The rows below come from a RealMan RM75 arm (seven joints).
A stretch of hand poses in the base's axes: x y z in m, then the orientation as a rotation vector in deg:
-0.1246, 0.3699, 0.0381, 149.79, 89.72, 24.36
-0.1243, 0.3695, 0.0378, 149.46, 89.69, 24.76
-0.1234, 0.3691, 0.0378, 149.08, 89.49, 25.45
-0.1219, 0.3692, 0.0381, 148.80, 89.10, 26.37
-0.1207, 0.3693, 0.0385, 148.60, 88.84, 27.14
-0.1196, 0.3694, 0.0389, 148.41, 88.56, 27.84
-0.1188, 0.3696, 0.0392, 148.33, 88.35, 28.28
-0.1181, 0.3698, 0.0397, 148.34, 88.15, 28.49
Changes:
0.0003, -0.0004, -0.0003, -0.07, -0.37, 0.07
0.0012, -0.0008, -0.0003, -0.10, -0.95, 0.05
0.0027, -0.0007, 0.0000, -0.02, -1.65, -0.09
0.0039, -0.0006, 0.0004, 0.11, -2.19, -0.18
0.0050, -0.0005, 0.0008, 0.20, -2.70, -0.28
0.0058, -0.0003, 0.0011, 0.28, -3.01, -0.37
0.0065, -0.0001, 0.0016, 0.32, -3.16, -0.49

